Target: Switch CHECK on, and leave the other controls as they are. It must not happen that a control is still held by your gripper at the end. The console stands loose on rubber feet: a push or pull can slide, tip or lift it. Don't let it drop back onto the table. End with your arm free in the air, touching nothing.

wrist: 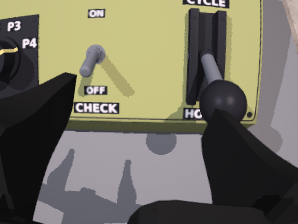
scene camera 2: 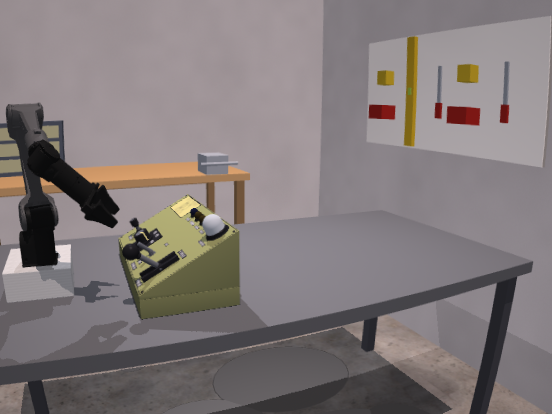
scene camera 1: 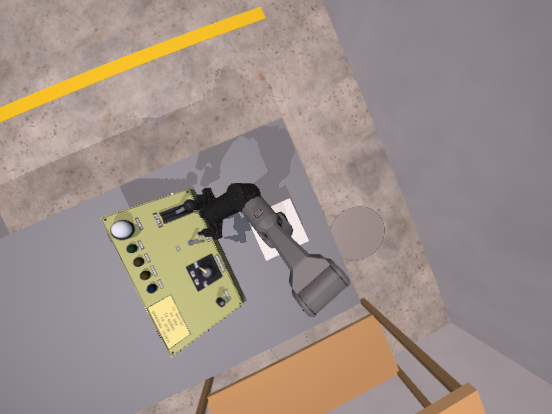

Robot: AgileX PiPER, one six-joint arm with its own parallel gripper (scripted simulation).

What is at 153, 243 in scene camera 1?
An olive console.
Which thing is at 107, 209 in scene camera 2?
My gripper.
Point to an olive console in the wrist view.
145, 79
